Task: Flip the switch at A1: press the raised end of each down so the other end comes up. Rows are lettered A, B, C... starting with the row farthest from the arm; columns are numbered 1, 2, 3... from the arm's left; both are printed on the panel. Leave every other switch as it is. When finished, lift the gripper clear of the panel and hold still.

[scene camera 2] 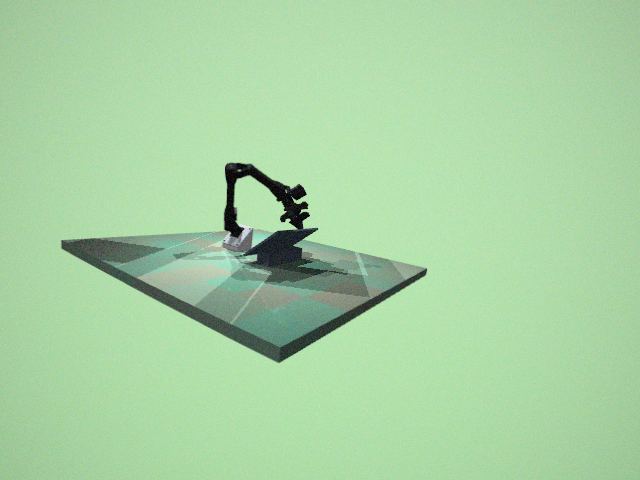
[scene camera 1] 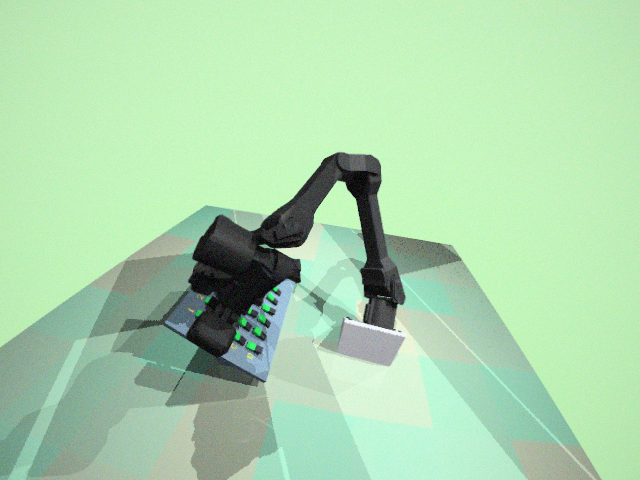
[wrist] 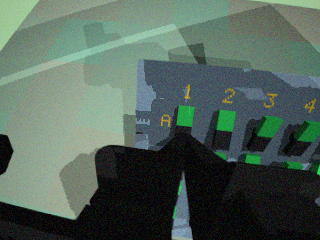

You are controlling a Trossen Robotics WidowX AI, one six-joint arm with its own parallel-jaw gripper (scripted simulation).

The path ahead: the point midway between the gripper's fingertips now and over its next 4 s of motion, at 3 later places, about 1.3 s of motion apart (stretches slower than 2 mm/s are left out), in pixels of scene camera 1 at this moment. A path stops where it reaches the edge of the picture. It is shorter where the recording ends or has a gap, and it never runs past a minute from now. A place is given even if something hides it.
My gripper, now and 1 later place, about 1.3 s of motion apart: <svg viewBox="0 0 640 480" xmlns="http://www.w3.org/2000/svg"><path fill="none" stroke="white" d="M210 318L218 312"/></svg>
